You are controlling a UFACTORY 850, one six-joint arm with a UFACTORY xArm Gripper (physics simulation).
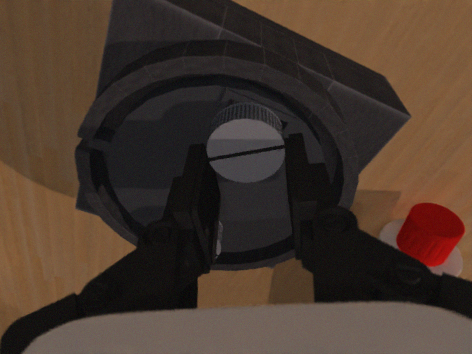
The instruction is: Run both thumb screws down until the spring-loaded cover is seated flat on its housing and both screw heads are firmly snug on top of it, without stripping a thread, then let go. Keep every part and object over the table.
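Observation:
A thumb screw (246,167) with a pale, slotted round head and a knurled rim stands over the dark cover (150,155). My gripper (250,167) is shut on this screw's head, one finger on each side. The head's slot runs nearly from finger to finger. A sliver of the other thumb screw (218,241) shows beside the left finger, which hides most of it. The cover lies inside the raised round rim of the dark housing (367,120), which has a squarish base. The screw's shaft and the gap under its head are hidden.
A red cylinder (431,234) with a whitish round part (391,231) behind it is on the wooden table (35,235), right of the housing and close to the right finger's linkage. The housing's base corners stick out beyond the round rim at the top and right.

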